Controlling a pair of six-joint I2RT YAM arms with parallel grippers.
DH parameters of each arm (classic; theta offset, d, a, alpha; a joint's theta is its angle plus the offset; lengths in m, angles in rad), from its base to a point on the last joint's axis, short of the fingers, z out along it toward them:
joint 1: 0 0.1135 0.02 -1.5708
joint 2: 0 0 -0.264 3.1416
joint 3: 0.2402 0 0.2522 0
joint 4: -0.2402 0 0.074 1.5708
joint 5: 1.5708 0 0 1.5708
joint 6: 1.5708 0.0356 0 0
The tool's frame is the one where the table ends.
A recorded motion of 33 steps. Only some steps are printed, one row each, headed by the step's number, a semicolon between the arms.
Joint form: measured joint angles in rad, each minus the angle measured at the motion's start. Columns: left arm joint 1, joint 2, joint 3, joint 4, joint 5, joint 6; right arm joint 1, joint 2, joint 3, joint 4, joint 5, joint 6.
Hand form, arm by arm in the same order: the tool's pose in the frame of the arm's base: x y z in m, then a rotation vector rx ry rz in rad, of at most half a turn. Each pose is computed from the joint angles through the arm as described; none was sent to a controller.
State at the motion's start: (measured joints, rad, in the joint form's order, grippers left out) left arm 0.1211 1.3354 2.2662 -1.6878 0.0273 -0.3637; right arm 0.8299 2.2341 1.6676 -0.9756 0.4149 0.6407
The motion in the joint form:
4: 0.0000 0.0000 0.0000 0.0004 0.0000 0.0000; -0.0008 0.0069 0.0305 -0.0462 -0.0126 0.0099
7: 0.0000 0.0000 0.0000 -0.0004 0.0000 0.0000; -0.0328 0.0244 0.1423 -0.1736 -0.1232 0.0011
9: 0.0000 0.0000 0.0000 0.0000 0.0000 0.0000; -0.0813 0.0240 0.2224 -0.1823 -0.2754 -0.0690
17: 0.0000 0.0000 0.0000 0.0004 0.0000 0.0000; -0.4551 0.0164 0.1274 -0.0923 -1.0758 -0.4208
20: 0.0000 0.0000 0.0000 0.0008 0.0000 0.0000; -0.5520 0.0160 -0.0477 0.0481 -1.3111 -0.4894
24: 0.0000 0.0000 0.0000 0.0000 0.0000 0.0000; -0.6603 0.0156 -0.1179 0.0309 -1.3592 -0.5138
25: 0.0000 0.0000 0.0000 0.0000 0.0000 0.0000; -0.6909 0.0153 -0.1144 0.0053 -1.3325 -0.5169
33: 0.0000 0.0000 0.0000 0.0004 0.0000 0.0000; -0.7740 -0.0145 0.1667 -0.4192 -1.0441 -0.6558
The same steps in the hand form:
4: 0.1354 0.0155 0.5273 -0.5464 2.2672 -0.1533; 0.2976 0.3042 0.1385 -0.2510 2.8247 -0.4213
7: 0.1353 0.0155 0.5272 -0.5466 2.2679 -0.1532; 0.3088 0.3014 0.1573 -0.2346 2.9397 -0.3521
9: 0.1354 0.0155 0.5273 -0.5465 2.2675 -0.1532; 0.3276 0.2976 0.1762 -0.2619 3.0068 -0.1251
17: 0.1354 0.0155 0.5273 -0.5464 2.2672 -0.1533; 0.3988 0.1804 0.1630 0.2427 -2.8289 -0.9509
20: 0.1354 0.0155 0.5273 -0.5463 2.2668 -0.1533; 0.3966 0.1421 0.1268 0.1783 -2.6794 -1.2650
24: 0.1354 0.0155 0.5273 -0.5465 2.2675 -0.1532; 0.3941 0.0967 0.1124 0.0065 -2.6318 -1.3146
25: 0.1354 0.0155 0.5273 -0.5465 2.2675 -0.1532; 0.3952 0.0838 0.1128 -0.0425 -2.6470 -1.2794
33: 0.1354 0.0155 0.5273 -0.5464 2.2672 -0.1533; 0.4059 0.0437 0.1869 0.0037 -2.7882 -0.9006

